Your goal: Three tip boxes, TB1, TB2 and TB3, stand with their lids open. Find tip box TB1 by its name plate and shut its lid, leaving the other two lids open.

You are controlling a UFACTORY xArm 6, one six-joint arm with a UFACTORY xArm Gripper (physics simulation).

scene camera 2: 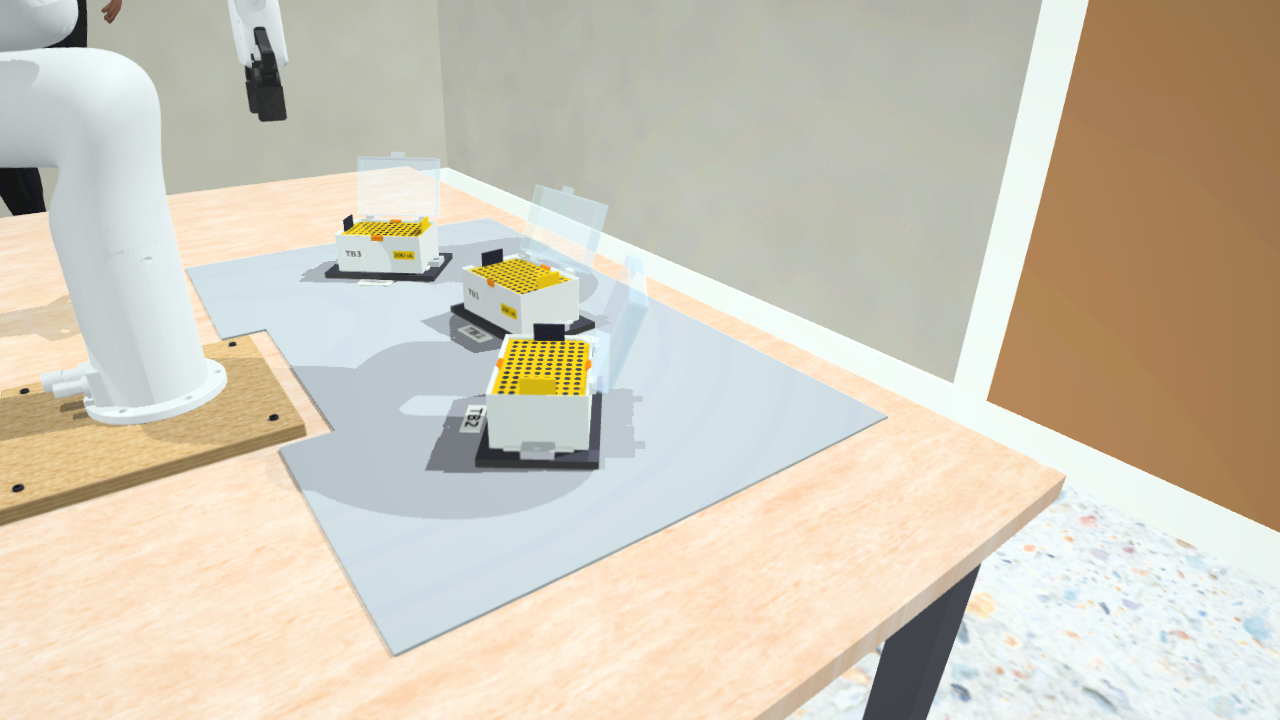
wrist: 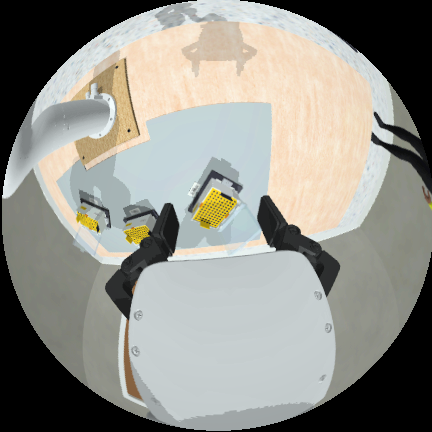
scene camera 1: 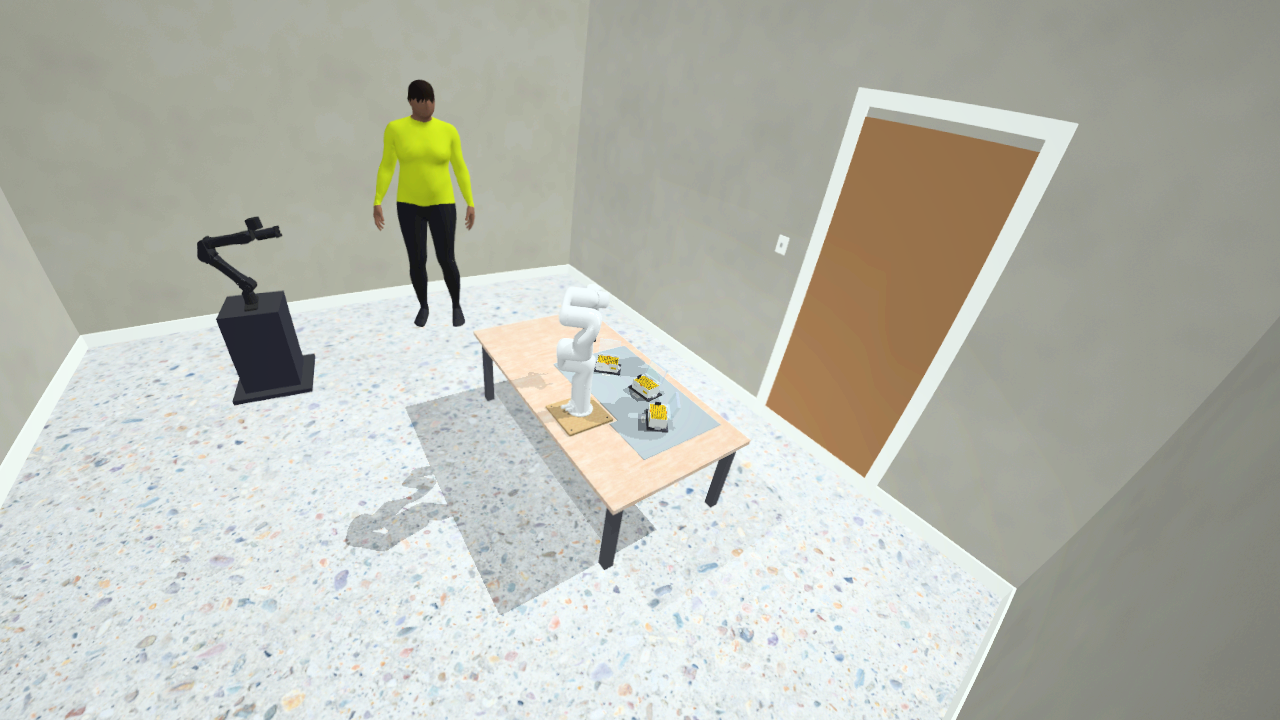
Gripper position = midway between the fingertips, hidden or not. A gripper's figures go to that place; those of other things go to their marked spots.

Labels:
My gripper (scene camera 2: 268, 116): 1.04 m from the lens. A grey mat (scene camera 2: 430, 543): 0.55 m from the lens. A tip box TB3 (scene camera 2: 402, 258): 1.05 m from the lens. The marked spots on the tip box TB3 and the grey mat are 0.58 m apart.

